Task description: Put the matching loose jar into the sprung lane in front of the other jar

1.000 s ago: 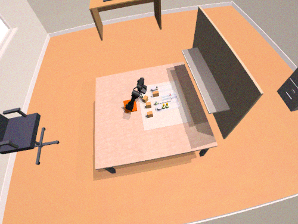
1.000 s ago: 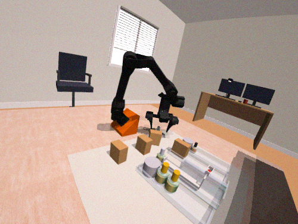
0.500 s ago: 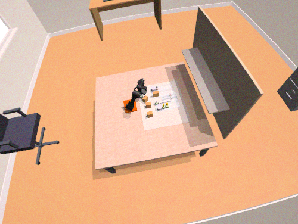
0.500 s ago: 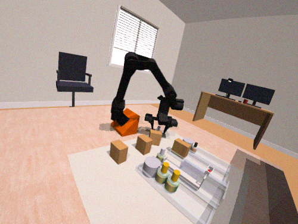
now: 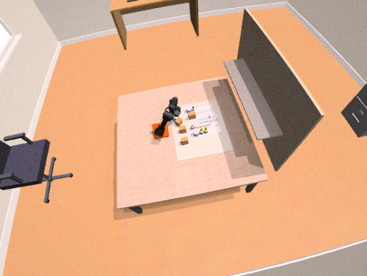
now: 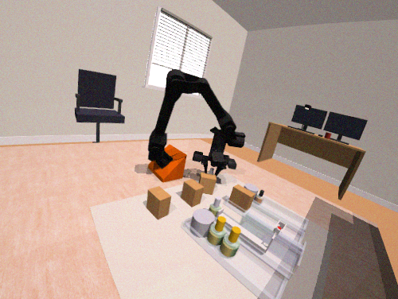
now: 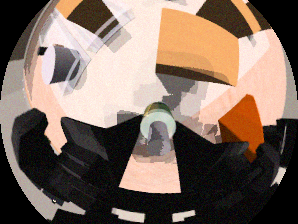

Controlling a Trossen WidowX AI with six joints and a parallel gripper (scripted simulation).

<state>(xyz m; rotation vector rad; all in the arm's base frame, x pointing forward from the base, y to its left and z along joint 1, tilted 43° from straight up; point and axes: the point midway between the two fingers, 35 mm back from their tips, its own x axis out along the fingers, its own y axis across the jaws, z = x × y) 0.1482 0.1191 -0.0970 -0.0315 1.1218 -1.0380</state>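
Now: the clear lane rack 31 cm ahead of my gripper tip, 10 cm to the right of it and 1 cm below it. Round my gripper tip: red mark 35 cm ahead, 8 cm to the right, 4 cm above; then small bottle 21 cm ahead, 9 cm to the left, 1 cm above.
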